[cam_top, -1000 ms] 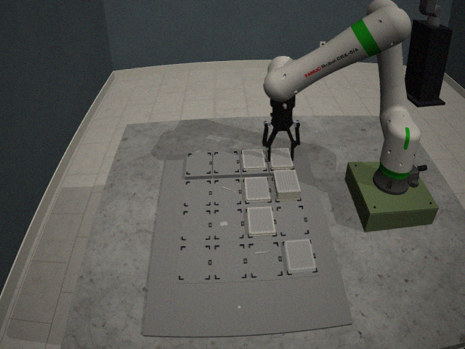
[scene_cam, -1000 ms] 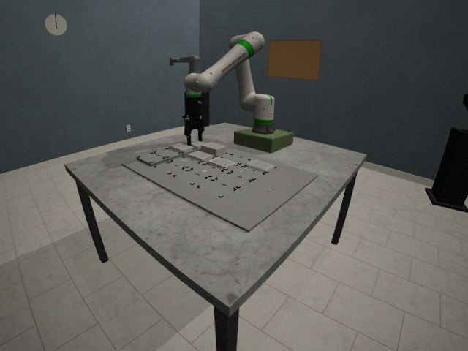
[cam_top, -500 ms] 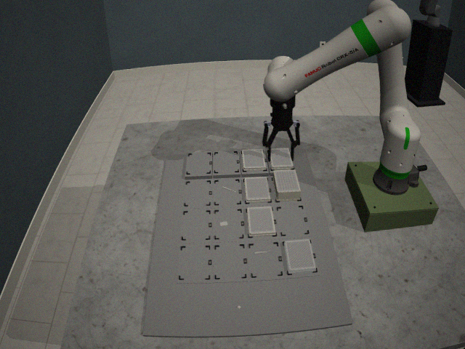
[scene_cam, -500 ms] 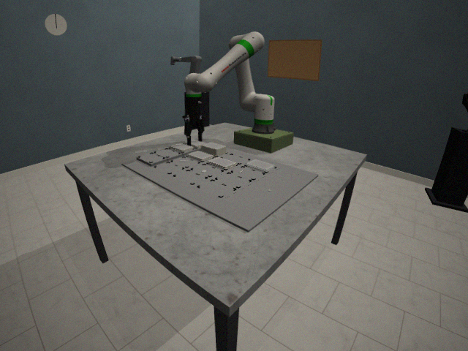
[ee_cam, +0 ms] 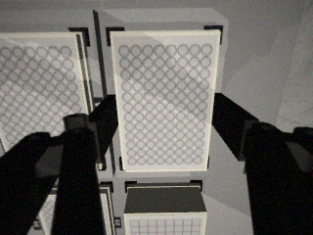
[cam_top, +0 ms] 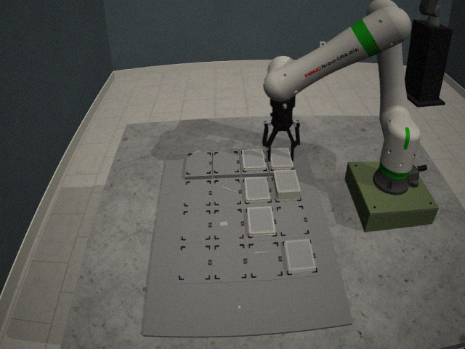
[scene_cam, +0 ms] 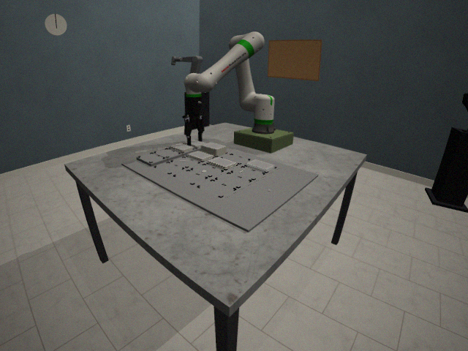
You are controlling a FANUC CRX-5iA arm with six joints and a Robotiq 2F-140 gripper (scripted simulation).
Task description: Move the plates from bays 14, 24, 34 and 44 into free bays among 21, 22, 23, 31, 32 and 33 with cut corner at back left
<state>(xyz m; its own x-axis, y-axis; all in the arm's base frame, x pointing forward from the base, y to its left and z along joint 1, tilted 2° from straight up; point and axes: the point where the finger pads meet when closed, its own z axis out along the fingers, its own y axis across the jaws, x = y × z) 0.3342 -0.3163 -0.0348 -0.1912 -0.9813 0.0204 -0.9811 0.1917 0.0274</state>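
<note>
Now: the sealed deep-well block 160 mm to the left of my hand, 30 mm ahead of it and 20 mm below it. Also, from my hand: white pointed piece (430 mm to the left, 200 mm ahead, 40 mm below).
</note>
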